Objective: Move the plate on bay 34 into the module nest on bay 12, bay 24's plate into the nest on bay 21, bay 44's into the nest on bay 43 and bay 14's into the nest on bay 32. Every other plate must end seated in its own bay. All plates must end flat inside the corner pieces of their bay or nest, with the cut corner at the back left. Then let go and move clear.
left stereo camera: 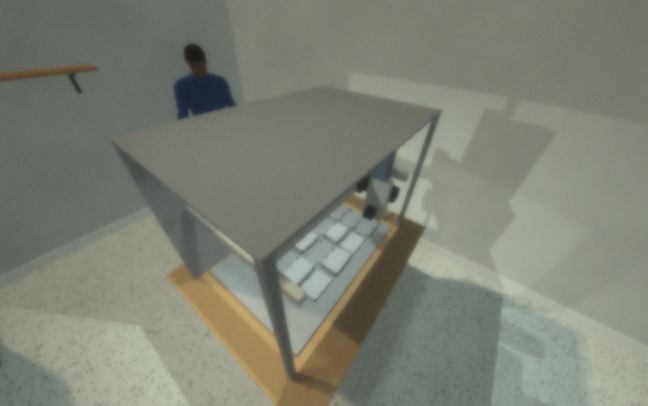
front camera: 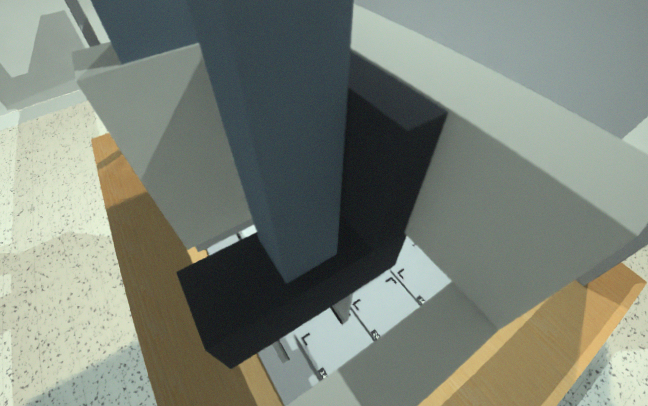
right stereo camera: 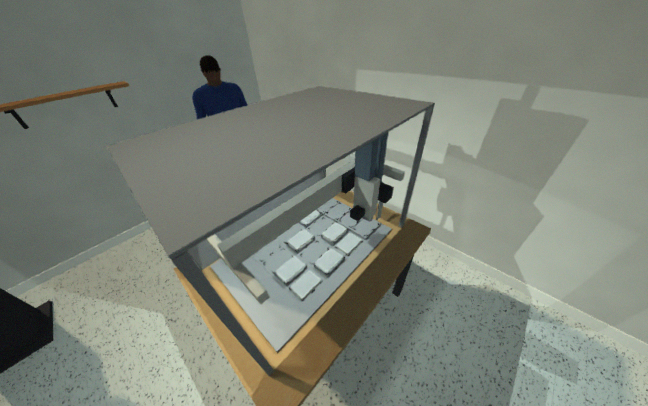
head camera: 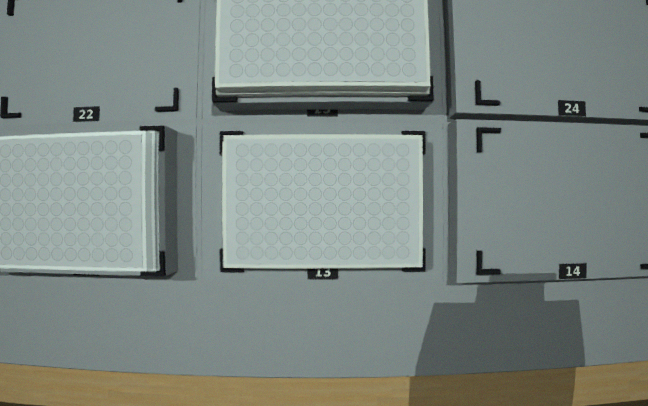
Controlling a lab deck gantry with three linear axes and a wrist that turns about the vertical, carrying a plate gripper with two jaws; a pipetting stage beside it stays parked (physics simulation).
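Places are measured from the robot's base along level axes (x back, y right, z up), in metres.
Where they show: gripper, fingertip midpoint: (front camera: 308,329); robot's base, link origin: (left stereo camera: 315,301) (right stereo camera: 302,300).
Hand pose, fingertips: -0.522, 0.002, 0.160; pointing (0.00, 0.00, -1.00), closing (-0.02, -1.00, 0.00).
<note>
Each offset is from my fingertips to the top centre of the thing, as dx, dy, dz. "*": to the spot under its first point.
My gripper (front camera: 314,336) (right stereo camera: 380,215) hangs raised near the right end of the deck, its jaws apart and no plate between them. Bays 14 @[* -0.021, -0.045, -0.146] (head camera: 555,200) and 24 @[* -0.024, -0.145, -0.146] (head camera: 555,50) are empty. White plates lie inside the corner pieces on bay 12 @[* +0.283, -0.045, -0.127] (head camera: 65,202) (right stereo camera: 329,261) and bay 13 @[* +0.129, -0.045, -0.146] (head camera: 323,201) (right stereo camera: 348,243). Bay 23's plate @[+0.130, -0.152, -0.127] (head camera: 323,45) (right stereo camera: 334,232) sits higher. In the right stereo view, plates also lie on bay 11 @[* +0.463, -0.042, -0.146] (right stereo camera: 305,284), bay 21 @[* +0.464, -0.146, -0.126] (right stereo camera: 290,269), bay 32 @[* +0.305, -0.248, -0.127] (right stereo camera: 300,240) and bay 43 @[* +0.135, -0.335, -0.127] (right stereo camera: 311,217). Cut corners are too unclear to tell; bays 34 and 44 are partly hidden.
A blue column (front camera: 295,150) and grey block (front camera: 165,135) (right stereo camera: 366,197) hang over the deck. A long grey beam (front camera: 500,190) crosses beside them. A roof (left stereo camera: 280,155) (right stereo camera: 280,150) on posts covers the deck. A person in blue (left stereo camera: 202,95) (right stereo camera: 218,100) stands behind.
</note>
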